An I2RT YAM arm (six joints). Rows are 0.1 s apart.
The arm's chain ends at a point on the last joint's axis. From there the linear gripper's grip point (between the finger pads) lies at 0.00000 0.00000 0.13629 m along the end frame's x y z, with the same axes.
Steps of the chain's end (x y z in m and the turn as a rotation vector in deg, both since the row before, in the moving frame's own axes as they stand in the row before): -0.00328 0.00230 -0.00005 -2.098 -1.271 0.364; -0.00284 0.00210 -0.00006 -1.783 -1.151 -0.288; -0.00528 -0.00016 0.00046 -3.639 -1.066 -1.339; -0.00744 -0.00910 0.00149 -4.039 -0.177 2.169
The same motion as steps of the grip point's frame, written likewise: -0.00632 0.00728 -0.00017 -2.098 -1.271 0.364; -0.00557 0.00635 -0.00015 -1.783 -1.151 -0.288; -0.00771 0.00852 0.00016 -3.639 -1.066 -1.339; -0.00804 0.00049 0.00115 -4.039 -0.177 2.169
